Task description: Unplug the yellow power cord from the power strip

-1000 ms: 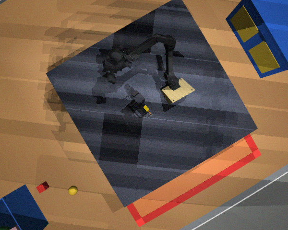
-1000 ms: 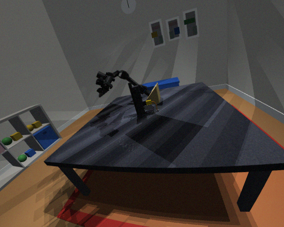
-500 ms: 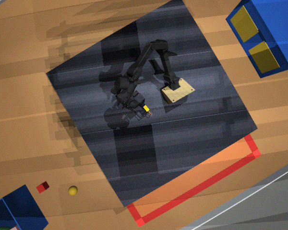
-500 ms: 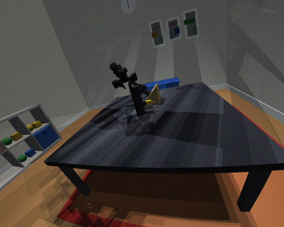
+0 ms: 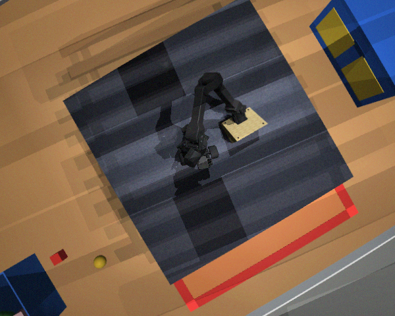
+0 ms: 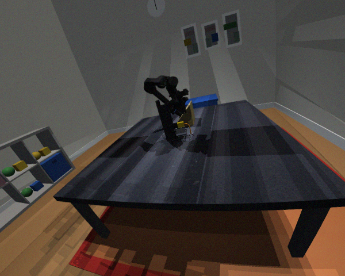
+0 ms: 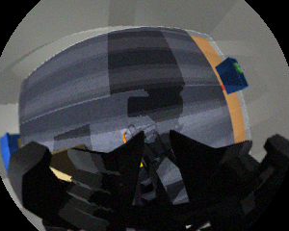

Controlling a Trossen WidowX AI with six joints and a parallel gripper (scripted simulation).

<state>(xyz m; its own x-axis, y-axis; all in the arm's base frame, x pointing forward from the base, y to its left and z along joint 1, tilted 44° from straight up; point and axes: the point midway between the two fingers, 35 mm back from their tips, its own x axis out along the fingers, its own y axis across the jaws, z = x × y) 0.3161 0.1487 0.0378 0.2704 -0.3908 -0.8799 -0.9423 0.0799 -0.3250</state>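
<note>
Now: the yellow plug 8 cm below my gripper tip, 7 cm to the right of it and 4 cm behind it.
</note>
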